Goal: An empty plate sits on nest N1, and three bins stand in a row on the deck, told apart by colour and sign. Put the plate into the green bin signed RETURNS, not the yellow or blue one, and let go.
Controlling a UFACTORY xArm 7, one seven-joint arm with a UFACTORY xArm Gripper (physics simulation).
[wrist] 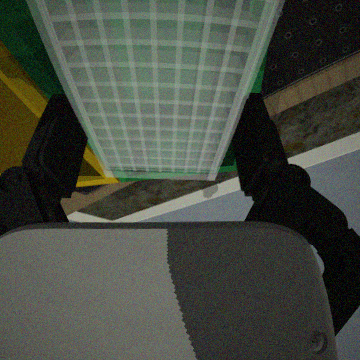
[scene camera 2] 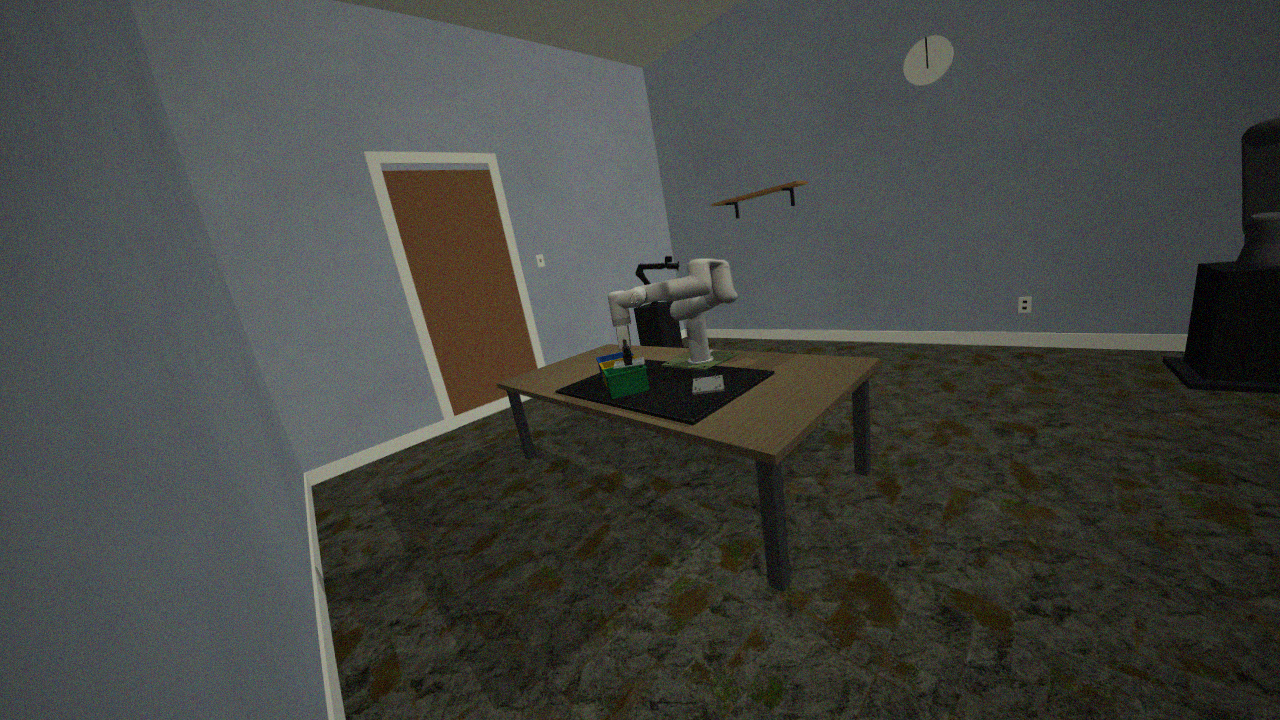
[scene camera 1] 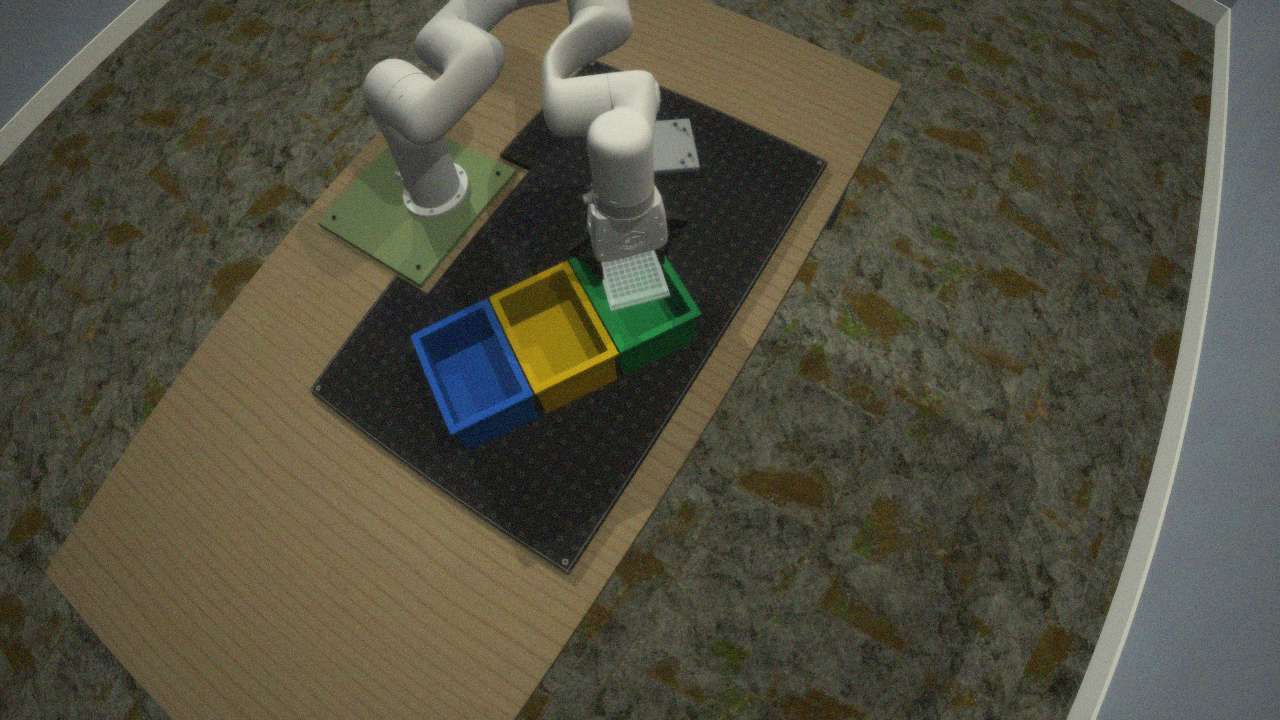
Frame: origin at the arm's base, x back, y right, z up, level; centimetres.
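Seen in the pictures: gripper, fingertip midpoint: [wrist: 157, 112] [scene camera 2: 628, 362] [scene camera 1: 629, 264]; arm's base at its link origin: [scene camera 2: 700, 360] [scene camera 1: 436, 190].
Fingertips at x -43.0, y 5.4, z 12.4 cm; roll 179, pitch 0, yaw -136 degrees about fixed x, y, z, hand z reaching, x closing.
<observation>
Offsets run from my fingertips to a thing's top centre. "pt": to the spot under its first point. Level surfaces: height alone.
The pale, grid-patterned plate @(dx +0.1, dy -0.1, dz +0.7 cm) [scene camera 1: 634, 281] [wrist: 155, 65] is roughly level in my gripper [scene camera 1: 631, 265] [scene camera 2: 627, 360] [wrist: 157, 112], whose black fingers are shut on its two long sides. The plate is over the opening of the green bin [scene camera 1: 660, 347] [scene camera 2: 628, 381], near rim height; its exact height is hard to tell. The yellow bin [scene camera 1: 556, 334] [wrist: 15, 120] stands in the middle of the row and the blue bin @(pt dx +15.6, dy +21.0, dz -11.6 cm) [scene camera 1: 478, 371] at the other end. Both look empty. No sign is readable. A light grey fixture @(dx +11.8, dy -29.8, dz -10.0 cm) [scene camera 1: 675, 145] [scene camera 2: 708, 384], probably nest N1, holds no plate.
The bins and fixture stand on a black perforated deck @(dz -12.2 cm) [scene camera 1: 393, 394] [scene camera 2: 671, 402] on a wooden table @(dz -13.5 cm) [scene camera 1: 268, 501] [scene camera 2: 805, 394]. The arm's base is on a green mounting plate [scene camera 1: 371, 223]. The yellow bin adjoins the green one. The table edge runs beyond the deck's right side in scene camera 1.
</observation>
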